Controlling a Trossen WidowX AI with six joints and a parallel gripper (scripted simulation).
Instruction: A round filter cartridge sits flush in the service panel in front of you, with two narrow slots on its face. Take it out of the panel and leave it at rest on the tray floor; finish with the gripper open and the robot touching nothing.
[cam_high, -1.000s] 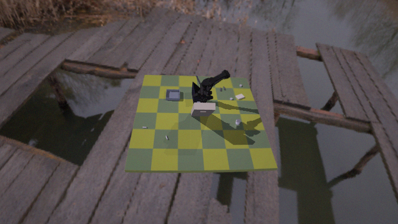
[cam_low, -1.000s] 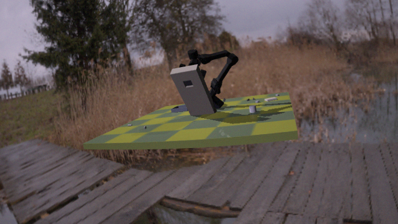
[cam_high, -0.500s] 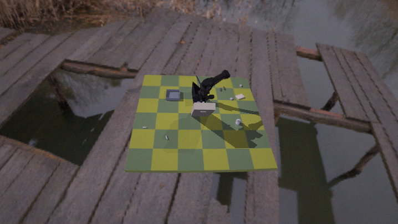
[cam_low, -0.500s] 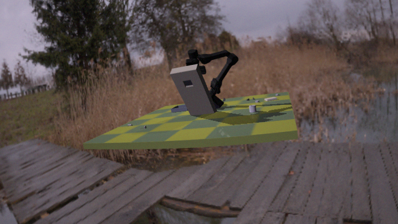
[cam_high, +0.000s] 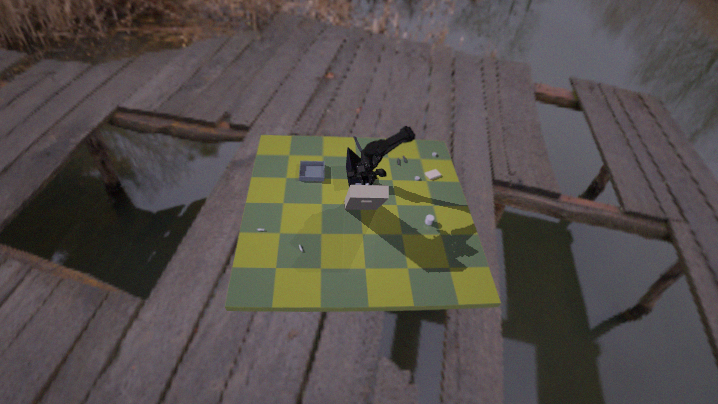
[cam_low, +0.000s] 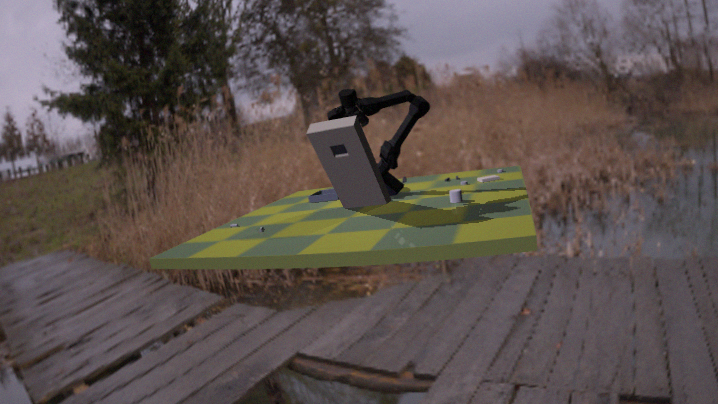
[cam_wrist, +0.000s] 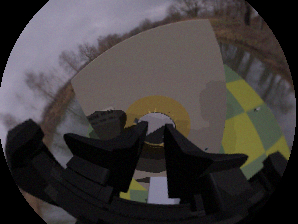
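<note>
The filter cartridge is 10 mm below my gripper tip and 10 mm ahead of it. Round my gripper tip: grey tray (460 mm behind, 260 mm below, 240 mm to the right); flat white block (520 mm to the left, 390 mm behind, 260 mm below).
</note>
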